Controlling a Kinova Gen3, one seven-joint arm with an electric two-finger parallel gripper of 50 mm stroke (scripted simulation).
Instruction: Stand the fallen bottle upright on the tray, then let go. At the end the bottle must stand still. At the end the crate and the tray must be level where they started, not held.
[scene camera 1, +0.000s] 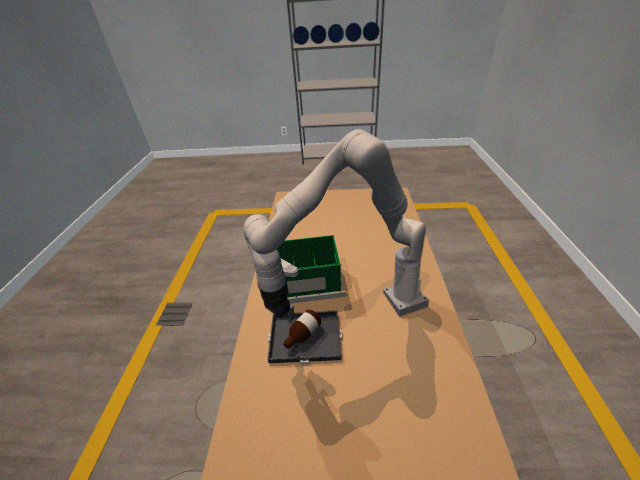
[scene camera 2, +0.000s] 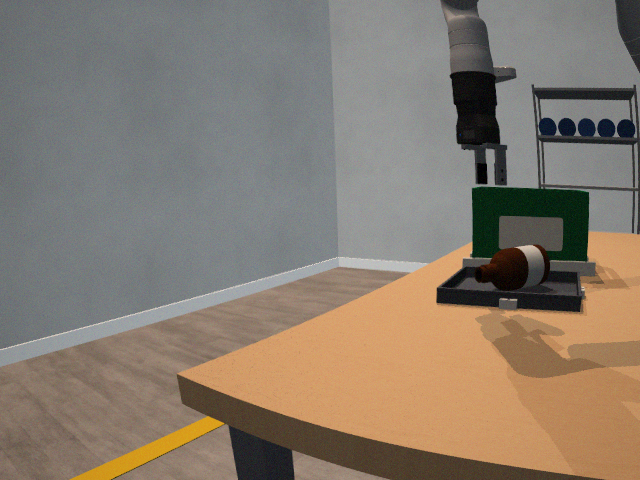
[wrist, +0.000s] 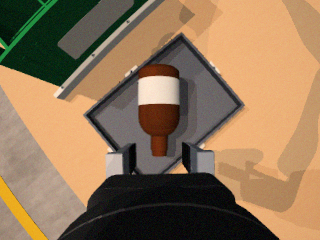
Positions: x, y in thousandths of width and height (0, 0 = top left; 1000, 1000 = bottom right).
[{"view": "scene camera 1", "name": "brown bottle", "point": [484, 670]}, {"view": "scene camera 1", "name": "dark tray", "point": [509, 709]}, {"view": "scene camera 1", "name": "green crate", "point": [495, 539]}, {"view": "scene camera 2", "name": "my gripper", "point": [768, 384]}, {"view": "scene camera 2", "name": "brown bottle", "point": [804, 559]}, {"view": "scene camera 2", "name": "dark tray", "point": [873, 591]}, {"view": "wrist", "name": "my gripper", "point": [498, 640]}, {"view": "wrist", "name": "brown bottle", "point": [495, 352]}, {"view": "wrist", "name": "dark tray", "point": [648, 427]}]
